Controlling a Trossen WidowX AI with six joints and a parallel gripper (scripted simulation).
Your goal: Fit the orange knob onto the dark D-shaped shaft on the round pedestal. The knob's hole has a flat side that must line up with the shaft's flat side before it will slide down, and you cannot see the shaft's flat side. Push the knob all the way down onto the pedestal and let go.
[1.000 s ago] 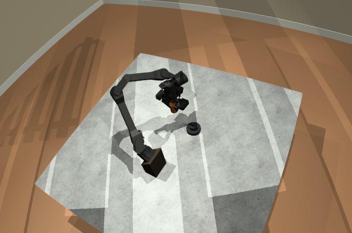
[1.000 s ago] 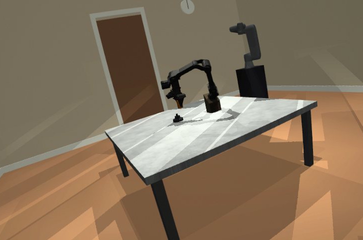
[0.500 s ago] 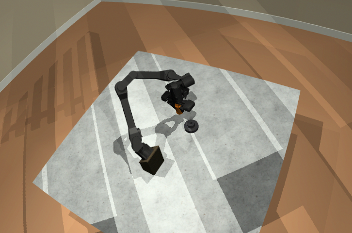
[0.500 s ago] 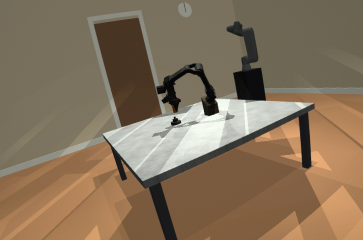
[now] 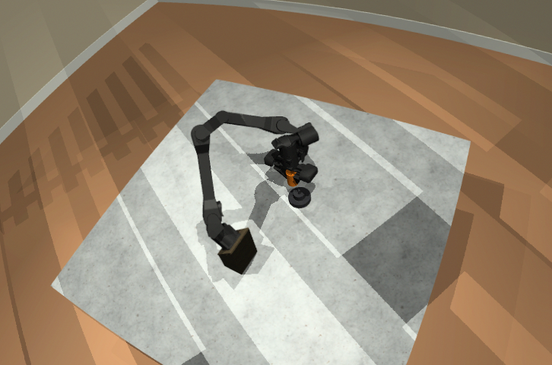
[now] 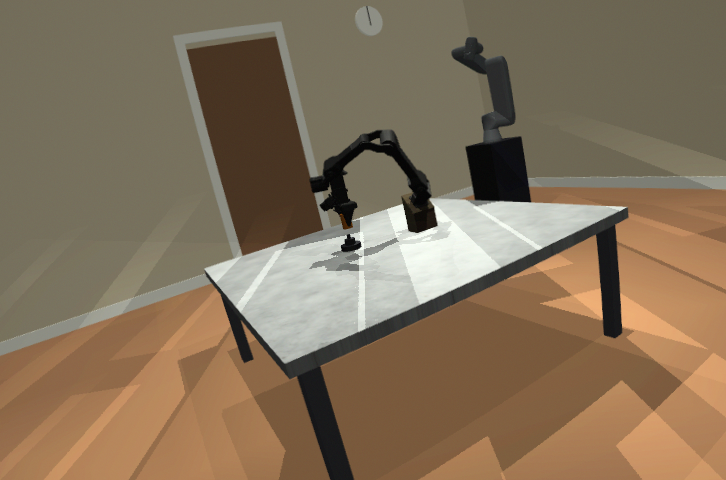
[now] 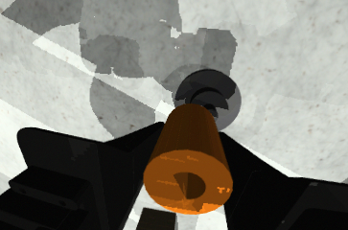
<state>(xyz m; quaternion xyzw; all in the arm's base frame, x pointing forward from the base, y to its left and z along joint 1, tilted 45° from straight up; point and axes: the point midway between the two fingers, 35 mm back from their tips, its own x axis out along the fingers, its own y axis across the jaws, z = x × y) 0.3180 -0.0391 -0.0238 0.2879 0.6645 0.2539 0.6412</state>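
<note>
Now: the pedestal 70 mm below my gripper tip and 20 mm to the right of it. Also, from my gripper tip: orange knob 20 mm above.
</note>
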